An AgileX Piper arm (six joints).
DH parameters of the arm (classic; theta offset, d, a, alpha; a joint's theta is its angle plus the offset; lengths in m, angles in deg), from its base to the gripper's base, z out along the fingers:
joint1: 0 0.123 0 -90
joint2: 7.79 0 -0.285 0
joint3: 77.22 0 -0.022 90
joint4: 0 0.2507 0 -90
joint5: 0 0 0 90
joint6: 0 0.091 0 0
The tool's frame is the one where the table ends.
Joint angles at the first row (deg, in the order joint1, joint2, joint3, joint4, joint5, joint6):
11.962, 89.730, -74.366, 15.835, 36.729, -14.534
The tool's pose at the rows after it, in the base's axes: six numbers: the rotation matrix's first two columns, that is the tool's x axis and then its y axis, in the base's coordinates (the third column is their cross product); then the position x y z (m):
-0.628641 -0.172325 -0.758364 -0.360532 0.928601 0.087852 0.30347 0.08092 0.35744
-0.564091 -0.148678 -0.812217 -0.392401 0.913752 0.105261 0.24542 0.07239 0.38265
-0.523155 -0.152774 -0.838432 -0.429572 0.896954 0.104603 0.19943 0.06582 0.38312
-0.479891 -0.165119 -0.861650 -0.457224 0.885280 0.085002 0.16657 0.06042 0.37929
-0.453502 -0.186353 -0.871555 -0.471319 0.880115 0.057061 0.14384 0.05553 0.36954
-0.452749 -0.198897 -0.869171 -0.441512 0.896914 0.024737 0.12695 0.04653 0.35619
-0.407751 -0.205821 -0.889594 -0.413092 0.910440 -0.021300 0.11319 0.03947 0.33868
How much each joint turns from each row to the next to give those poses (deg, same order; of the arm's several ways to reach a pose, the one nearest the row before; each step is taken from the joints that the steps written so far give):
0.001, -8.609, 1.368, 0.635, 2.337, -0.623
-0.003, -12.298, 6.276, 3.222, 1.543, -1.720
0.004, -9.733, 6.947, 2.794, 0.867, -2.782
0.000, -7.386, 5.156, 1.442, 0.280, -2.352
-0.073, -5.529, 4.566, 0.089, 0.070, -1.657
-1.267, -4.796, 4.301, -2.521, 0.210, 0.727
-0.728, -5.147, 5.933, -1.286, -3.863, -1.005

